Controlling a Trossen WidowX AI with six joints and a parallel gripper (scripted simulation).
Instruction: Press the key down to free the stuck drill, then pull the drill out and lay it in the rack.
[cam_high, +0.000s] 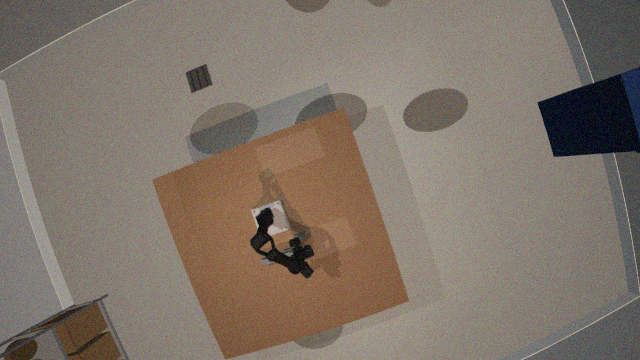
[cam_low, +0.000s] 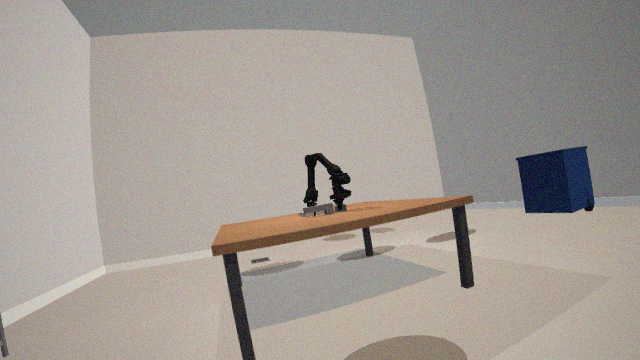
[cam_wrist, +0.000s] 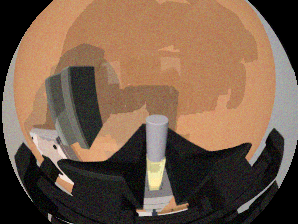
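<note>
The drill lies 4 cm to the right of my gripper tip, 3 cm above it and 1 cm behind it. The rest, counted from my gripper tip: long grey fixture: 14 cm to the right, 3 cm above, 2 cm behind; small grey block: 7 cm behind, 4 cm to the left, 1 cm above.
</note>
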